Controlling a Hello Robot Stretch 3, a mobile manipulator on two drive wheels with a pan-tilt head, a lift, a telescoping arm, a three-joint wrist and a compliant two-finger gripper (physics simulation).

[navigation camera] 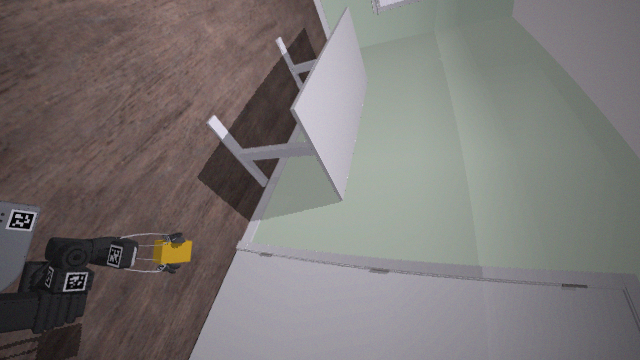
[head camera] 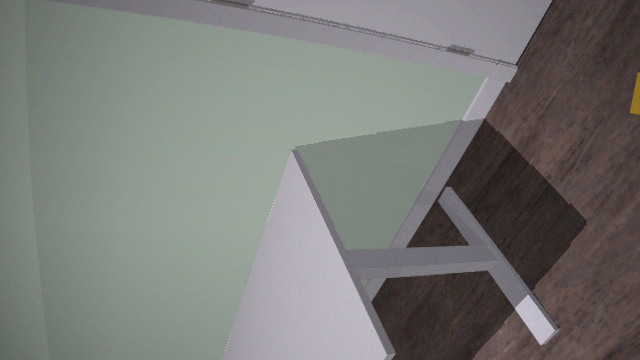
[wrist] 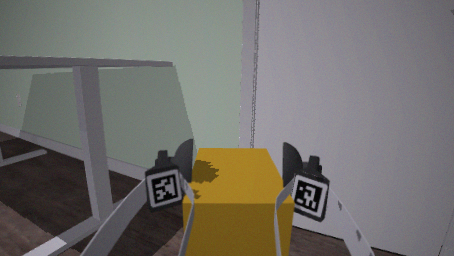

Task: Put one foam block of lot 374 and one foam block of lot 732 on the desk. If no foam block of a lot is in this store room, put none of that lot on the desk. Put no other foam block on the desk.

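Frame: origin at the robot's base, x up, y back, z right, level; centimetres.
Where they show: gripper, fingertip midpoint: (navigation camera: 182,252) (wrist: 237,159).
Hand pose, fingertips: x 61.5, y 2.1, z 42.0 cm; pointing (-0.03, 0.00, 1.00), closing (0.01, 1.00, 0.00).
Observation:
After its pixels a point has its place.
A yellow foam block (head camera: 636,95) @(x 61.4, y 1.3, z 44.5 cm) (navigation camera: 173,252) @(x 61.4, y 2.1, z 39.4 cm) (wrist: 236,177) @(x 61.4, y 2.1, z 39.2 cm) is held between the two fingertips of my gripper (navigation camera: 173,253) @(x 61.5, y 2.1, z 42.0 cm) (wrist: 237,159) @(x 61.5, y 2.1, z 42.0 cm), which is shut on it. No lot number can be read on the block. In the head camera view a piece of the block shows at the right edge. The white desk (head camera: 305,270) @(x 72.0, y -64.2, z 118.6 cm) (navigation camera: 335,100) @(x 72.0, y -95.2, z 117.6 cm) (wrist: 125,62) @(x 70.8, y -44.4, z 116.3 cm) stands against the green wall. In the navigation view the gripper and block are apart from the desk, over the floor. The part of the desk top that shows bears no block.
A white door (head camera: 425,20) @(x 44.9, y 13.5, z 123.4 cm) (navigation camera: 350,310) @(x 90.2, y 27.8, z 117.4 cm) (wrist: 350,100) @(x 58.8, y 41.3, z 111.5 cm) with hinges stands beside the desk's near end. The desk's white foot bar (head camera: 500,265) (navigation camera: 235,150) reaches out over the brown floor (head camera: 575,125) @(x 0.0, y -8.0, z 96.7 cm) (navigation camera: 125,100) @(x 0.0, y -58.8, z 34.2 cm). The green wall (head camera: 150,150) @(x 116.0, y -37.6, z 147.4 cm) (navigation camera: 410,175) @(x 115.6, y -52.6, z 153.8 cm) (wrist: 150,30) @(x 88.4, y -47.5, z 151.6 cm) runs behind the desk.

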